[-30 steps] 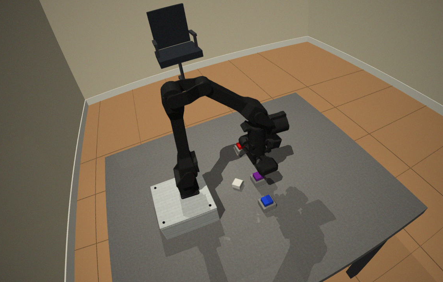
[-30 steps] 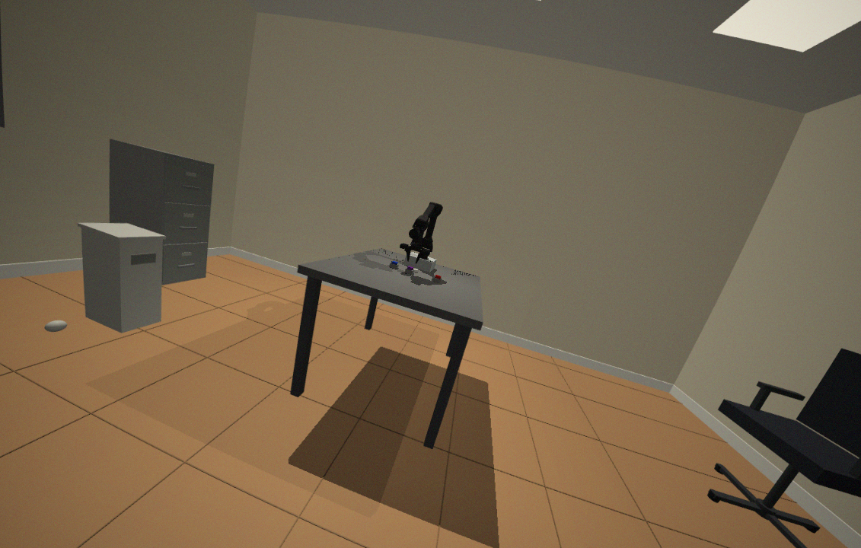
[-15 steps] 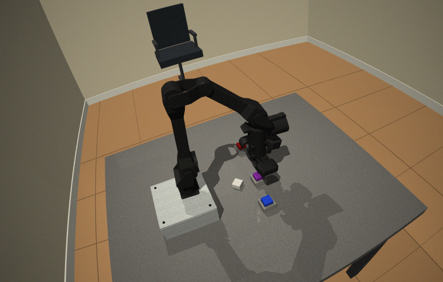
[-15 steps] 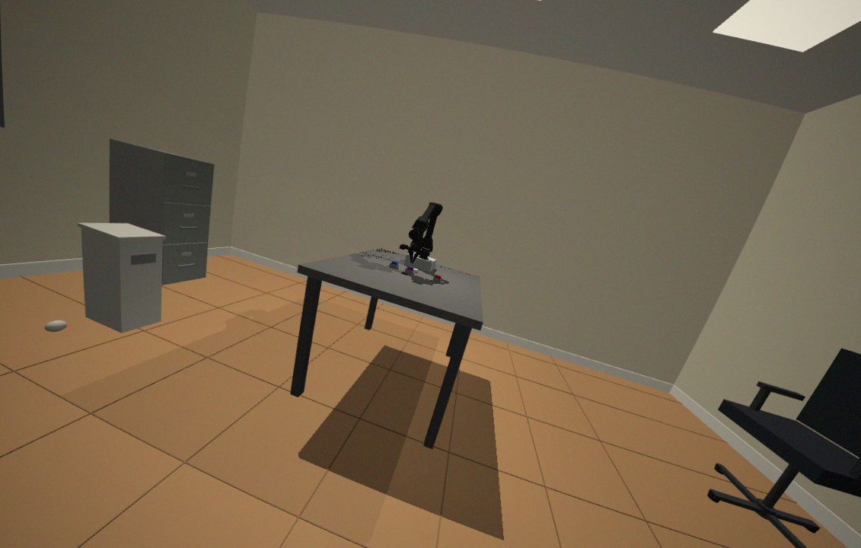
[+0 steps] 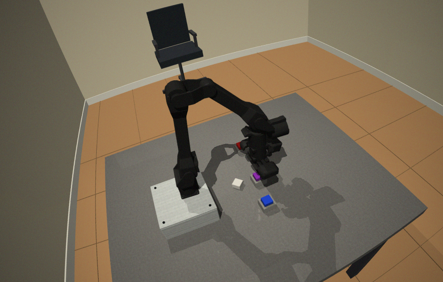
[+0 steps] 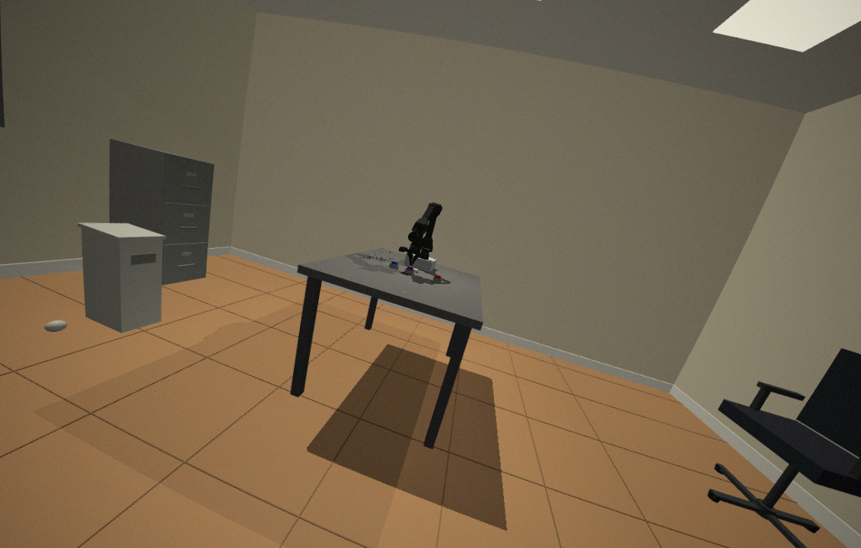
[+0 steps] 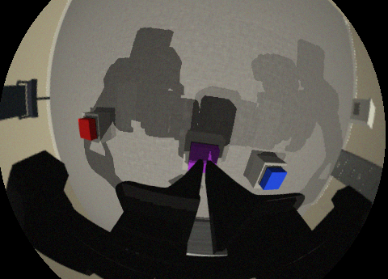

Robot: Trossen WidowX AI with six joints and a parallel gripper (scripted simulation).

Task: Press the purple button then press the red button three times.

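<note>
Right now the purple button is 2 cm below my gripper tip. Also, from my gripper tip: white block (8 cm behind, 1 cm to the left, 4 cm below); red button (19 cm to the left, 2 cm below); blue button (2 cm behind, 12 cm to the right, 2 cm below).
</note>
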